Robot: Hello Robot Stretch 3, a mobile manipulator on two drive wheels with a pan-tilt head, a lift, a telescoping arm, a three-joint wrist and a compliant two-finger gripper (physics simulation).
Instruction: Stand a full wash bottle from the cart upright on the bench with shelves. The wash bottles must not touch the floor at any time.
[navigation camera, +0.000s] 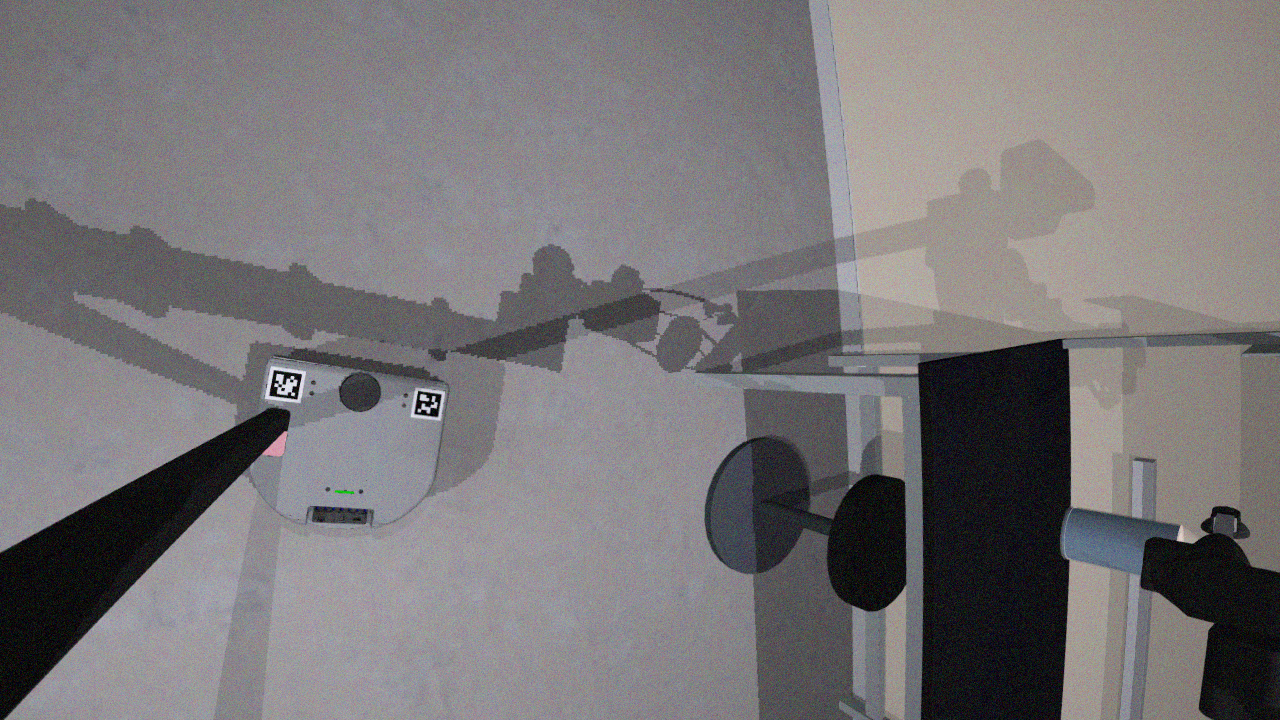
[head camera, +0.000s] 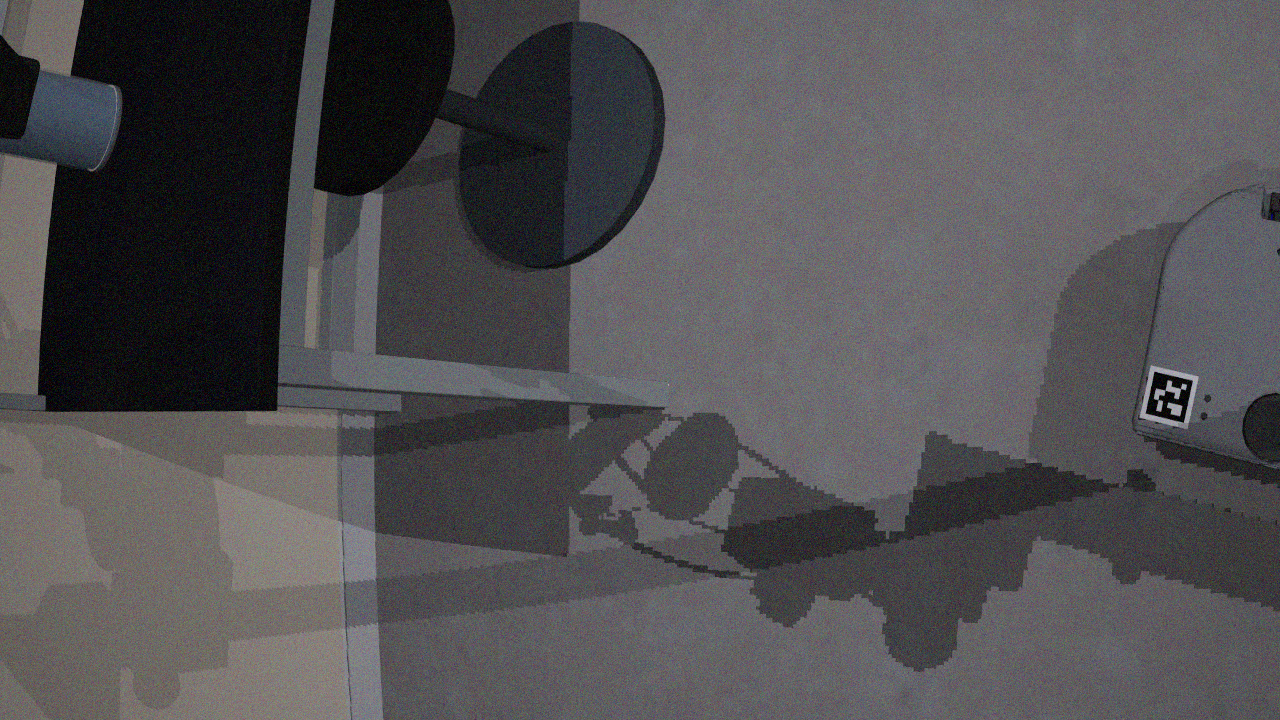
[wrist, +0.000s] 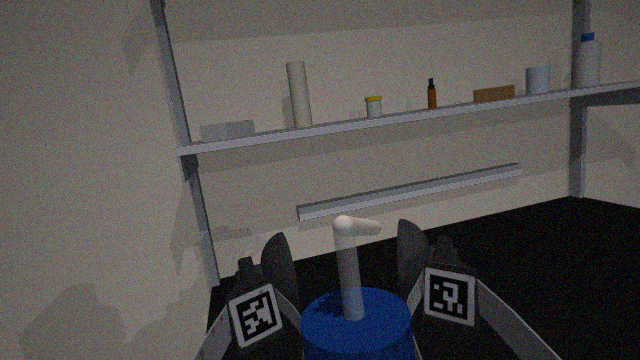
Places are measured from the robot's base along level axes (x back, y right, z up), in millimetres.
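Pixels of known places: gripper, fingertip midpoint: (wrist: 343, 252); robot's base, origin of the base link: (navigation camera: 358, 390) (head camera: 1270, 424).
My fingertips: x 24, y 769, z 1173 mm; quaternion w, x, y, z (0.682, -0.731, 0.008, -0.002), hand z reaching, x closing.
Ahead of a thing's pixels: the offset from my fingertips to its top centre. "spot": to the spot under its first point. Level surfaces: height alone.
The wash bottle shows its blue cap and pale bent spout {spot: dx -1, dy -86, dz +18 mm} (wrist: 357, 320) in the wrist view. Its blue-grey body {spot: dx -2, dy -116, dz -94 mm} (head camera: 76, 120) (navigation camera: 1105, 541) shows in the head and navigation views. My gripper (wrist: 343, 252) (navigation camera: 1190, 539) is shut on it, one finger on each side, and the bottle looks about upright. It appears over or beyond the far part of the black top of the bench {dz -411 mm} (head camera: 179, 268) (navigation camera: 993, 537) (wrist: 530, 250). The gap between its bottom and the bench cannot be told. The cart does not show.
A shelf (wrist: 345, 128) above the bench bears a beige cylinder {dx -48, dy +786, dz +224 mm} (wrist: 299, 95), jars, a brown box {dx +563, dy +909, dz +86 mm} (wrist: 494, 94) and a bottle {dx +958, dy +1034, dz +224 mm} (wrist: 587, 62). A rail (wrist: 410, 191) is on the wall. A stool with black seat (head camera: 384, 89) (navigation camera: 868, 546) stands at the bench's front, near my base (head camera: 1226, 304) (navigation camera: 358, 456).
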